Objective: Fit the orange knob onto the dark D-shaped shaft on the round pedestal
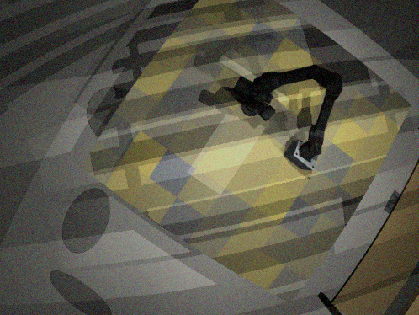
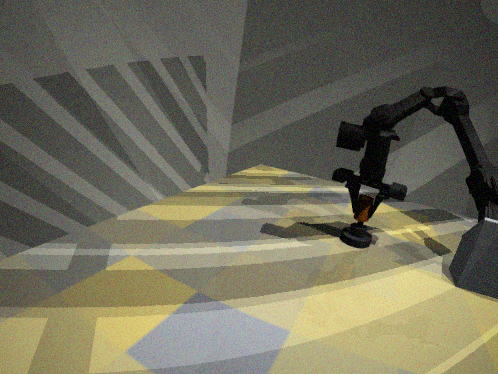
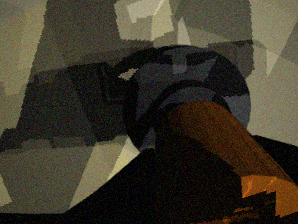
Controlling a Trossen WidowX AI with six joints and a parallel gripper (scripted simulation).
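My gripper tip is now 40 mm above the round dark pedestal. Round my gripper tip: orange knob (20 mm above).
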